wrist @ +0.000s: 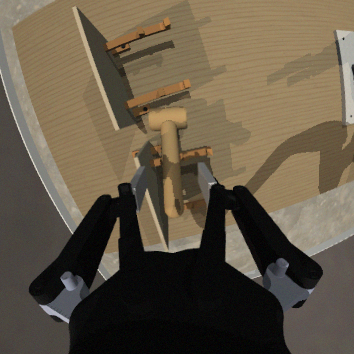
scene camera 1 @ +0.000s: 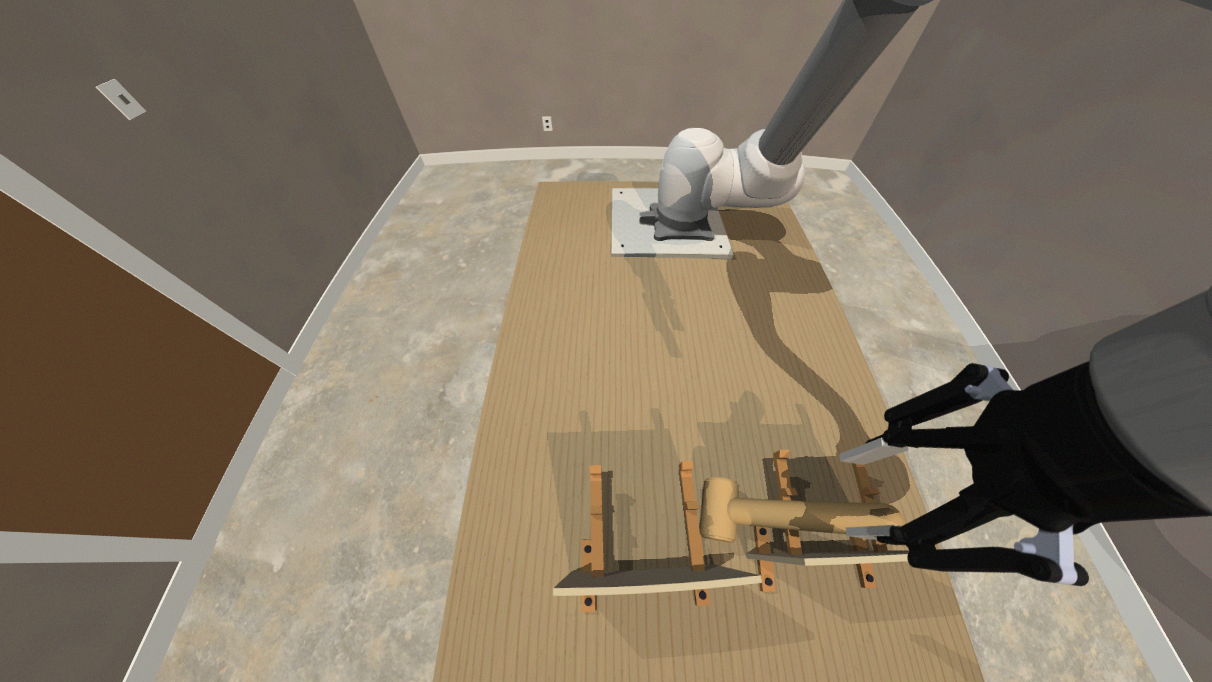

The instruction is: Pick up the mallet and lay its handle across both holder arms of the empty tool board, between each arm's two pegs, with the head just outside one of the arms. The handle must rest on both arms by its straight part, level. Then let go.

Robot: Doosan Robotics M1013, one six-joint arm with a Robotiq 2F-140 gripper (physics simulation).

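The tan wooden mallet (scene camera 1: pixel 767 512) (wrist: pixel 170 142) lies across both orange holder arms of the right-hand board (scene camera 1: pixel 856 559) (wrist: pixel 157 202). Its handle crosses the near arm (scene camera 1: pixel 783 468) (wrist: pixel 202 152) and the far arm (scene camera 1: pixel 863 481) (wrist: pixel 193 205), and looks about level. The mallet head (scene camera 1: pixel 718 510) (wrist: pixel 167 119) is just outside the near arm, on the side towards the other board. My gripper (scene camera 1: pixel 855 493) (wrist: pixel 171 173) is partly open and empty, behind the mallet's handle end in the wrist view, with fingertips apart on either side of the handle's line. Pegs by the handle are partly hidden.
A second board (scene camera 1: pixel 656 586) (wrist: pixel 97 70) stands beside the mallet head, with two bare orange arms (scene camera 1: pixel 596 517) (wrist: pixel 160 94). The robot's white base plate (scene camera 1: pixel 631 241) (wrist: pixel 345 42) is at the far end of the wooden surface (scene camera 1: pixel 576 339) (wrist: pixel 240 60).
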